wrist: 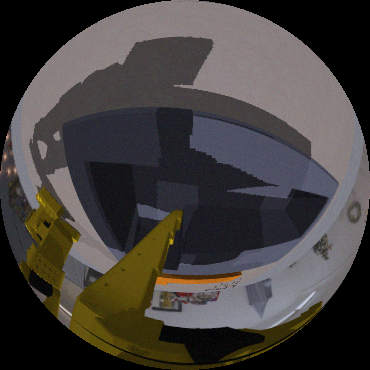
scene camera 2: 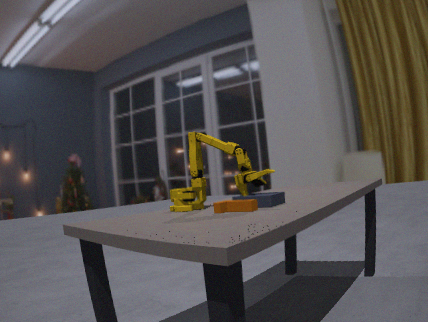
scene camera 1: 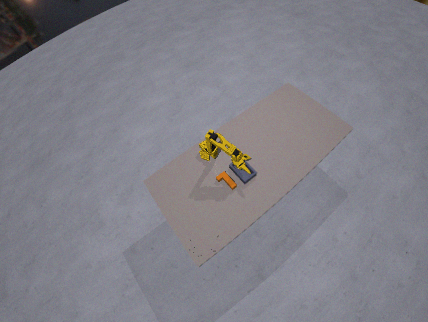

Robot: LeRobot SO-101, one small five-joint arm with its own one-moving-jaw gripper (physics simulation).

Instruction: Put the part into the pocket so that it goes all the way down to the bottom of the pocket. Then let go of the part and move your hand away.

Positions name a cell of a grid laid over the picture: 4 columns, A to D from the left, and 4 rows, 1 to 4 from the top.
My gripper touches a blue-grey pocket block (wrist: C3). The table carries an orange L-shaped part (wrist: B4).
